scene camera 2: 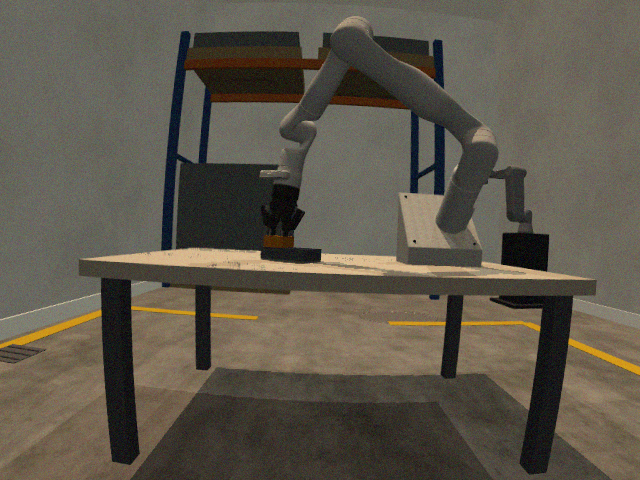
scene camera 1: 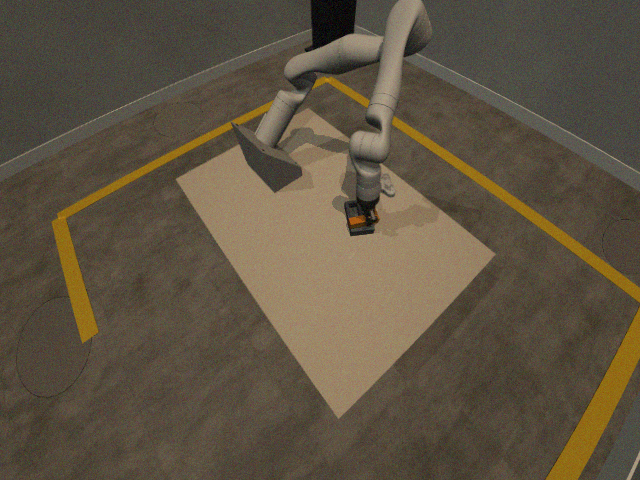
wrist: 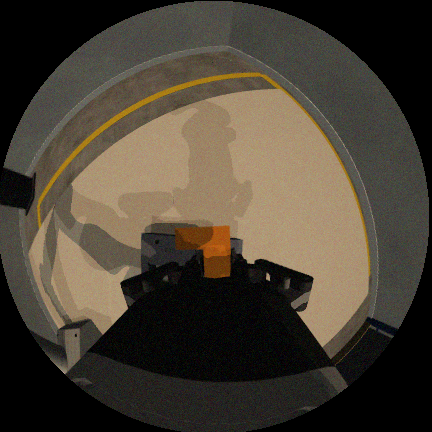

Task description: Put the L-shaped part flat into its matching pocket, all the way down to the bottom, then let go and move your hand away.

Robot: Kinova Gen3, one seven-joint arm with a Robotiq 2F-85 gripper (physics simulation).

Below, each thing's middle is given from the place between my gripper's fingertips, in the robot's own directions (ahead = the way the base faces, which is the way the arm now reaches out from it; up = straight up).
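Scene:
Dark grey pocket block [scene camera 2: 290, 254]: 3 cm below my hand, 4 cm behind it. Orange L-shaped part [wrist: 214, 240]: my gripper 1 cm past it, 1 cm to the left of it, 1 cm below it.

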